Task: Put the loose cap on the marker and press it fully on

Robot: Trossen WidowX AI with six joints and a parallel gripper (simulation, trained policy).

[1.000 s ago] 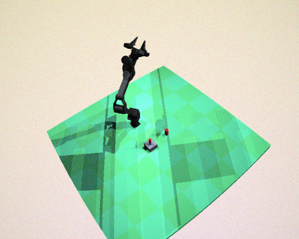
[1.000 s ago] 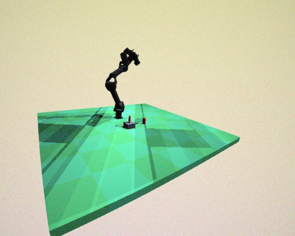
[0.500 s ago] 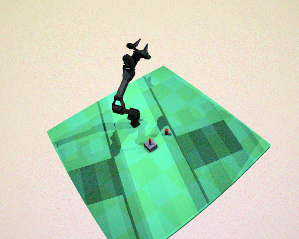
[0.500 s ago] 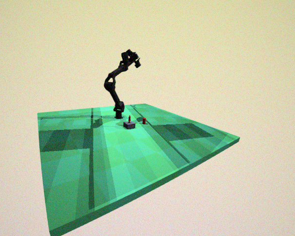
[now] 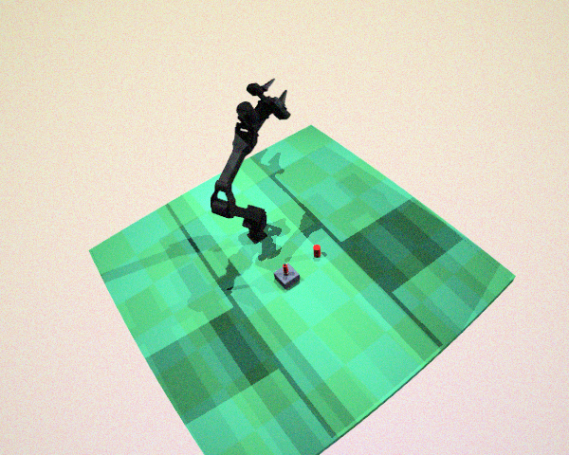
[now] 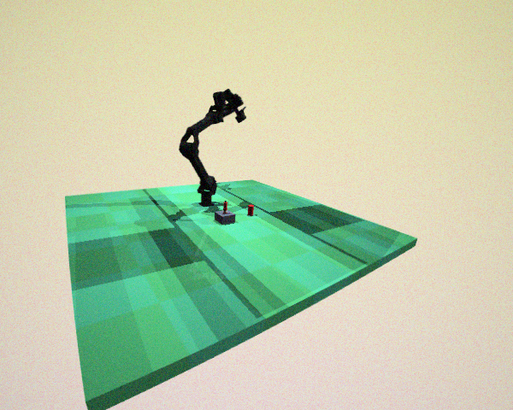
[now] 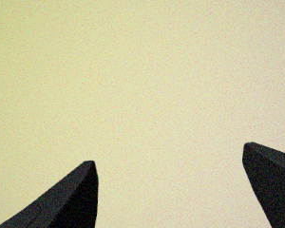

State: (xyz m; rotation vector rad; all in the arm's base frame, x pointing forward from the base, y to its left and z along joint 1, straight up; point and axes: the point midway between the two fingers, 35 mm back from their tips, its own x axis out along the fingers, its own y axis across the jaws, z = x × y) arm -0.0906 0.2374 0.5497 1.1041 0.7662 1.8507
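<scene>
Now: the red cap 54 cm below my gripper tip, 34 cm ahead of it and 14 cm to the right of it. Round my gripper tip: red marker 49 cm below, 36 cm ahead, 30 cm to the right; grey holder block 54 cm below, 36 cm ahead, 30 cm to the right.
</scene>
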